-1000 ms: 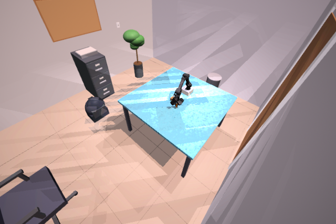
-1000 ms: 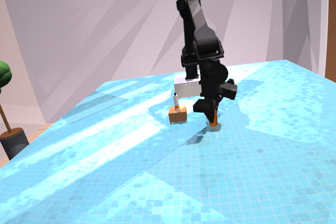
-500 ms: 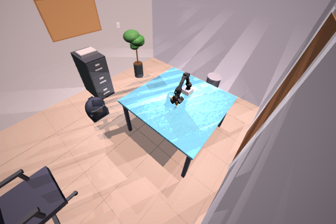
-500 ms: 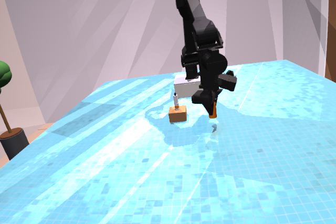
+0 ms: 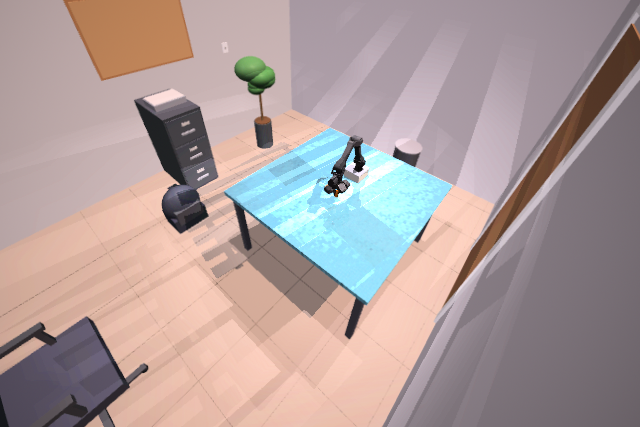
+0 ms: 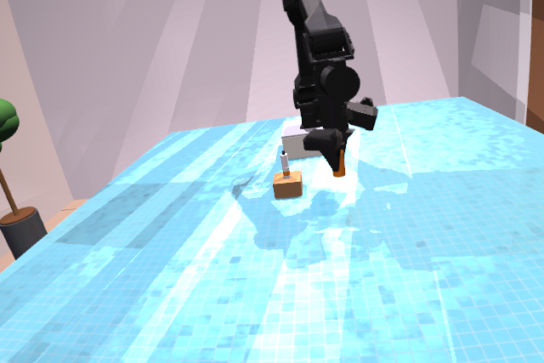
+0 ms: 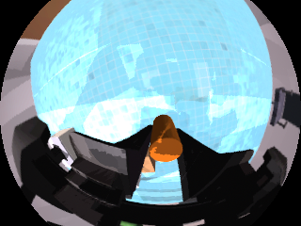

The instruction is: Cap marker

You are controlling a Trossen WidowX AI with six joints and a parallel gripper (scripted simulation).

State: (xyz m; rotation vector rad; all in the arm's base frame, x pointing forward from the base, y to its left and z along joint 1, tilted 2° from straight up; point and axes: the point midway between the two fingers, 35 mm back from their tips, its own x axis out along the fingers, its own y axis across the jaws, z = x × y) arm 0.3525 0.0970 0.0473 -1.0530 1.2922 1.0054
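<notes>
Now: the orange-brown holder block 60 mm behind my gripper tip, 120 mm to the right of it and 60 mm below it. The rest, counted from my gripper tip: orange cap 10 mm above.
</notes>
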